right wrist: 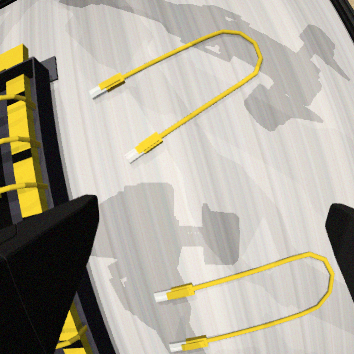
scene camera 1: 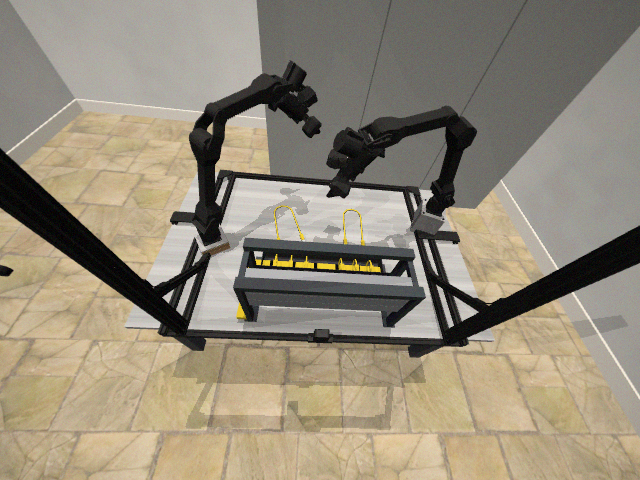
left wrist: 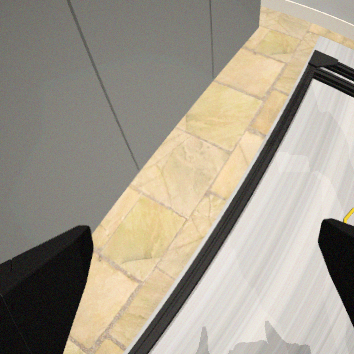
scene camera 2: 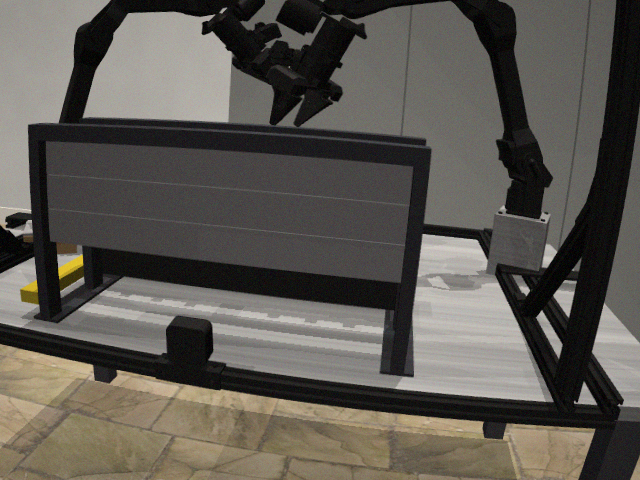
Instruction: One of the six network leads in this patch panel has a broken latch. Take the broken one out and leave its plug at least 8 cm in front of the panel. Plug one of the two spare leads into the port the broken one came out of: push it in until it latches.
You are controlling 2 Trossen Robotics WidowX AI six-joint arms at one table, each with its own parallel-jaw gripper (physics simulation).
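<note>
The dark patch panel stands on the table. Yellow network leads show inside its frame in scene camera 1 and at the left of the right wrist view; the broken latch cannot be made out. Two looped spare leads lie flat on the table, one at the left and one at the right in scene camera 1. My left gripper is open and empty, high behind the panel. My right gripper is open and empty, raised above the spare leads.
A yellow block lies by the panel's left end. Black rails edge the table. A small black box sits on the near rail. A tall grey cabinet stands beyond the far edge.
</note>
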